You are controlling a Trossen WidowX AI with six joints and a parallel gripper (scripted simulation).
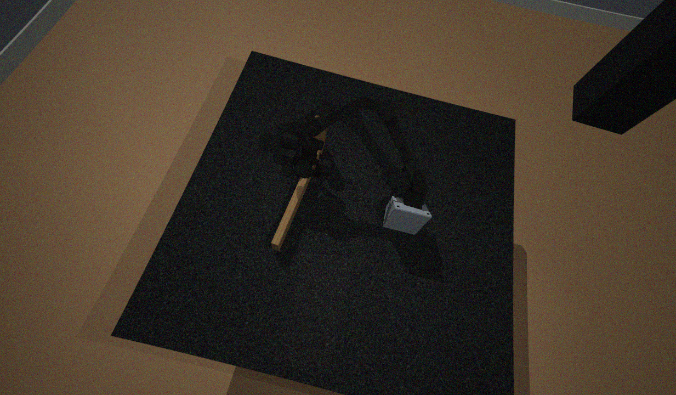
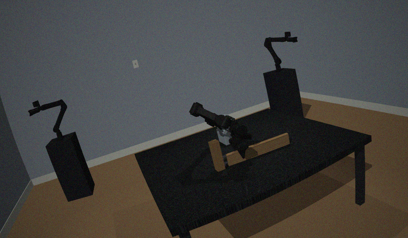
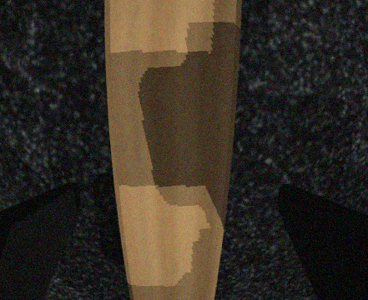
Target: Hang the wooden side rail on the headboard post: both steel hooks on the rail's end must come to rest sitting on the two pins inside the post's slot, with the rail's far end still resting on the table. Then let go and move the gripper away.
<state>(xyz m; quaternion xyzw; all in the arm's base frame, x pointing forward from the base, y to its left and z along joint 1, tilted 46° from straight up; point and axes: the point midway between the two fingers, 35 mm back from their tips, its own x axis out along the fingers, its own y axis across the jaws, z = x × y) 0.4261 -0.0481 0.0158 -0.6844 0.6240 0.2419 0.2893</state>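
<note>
Right now my gripper tip is 140 mm to the left of the wooden headboard post and 50 mm below it.
</note>
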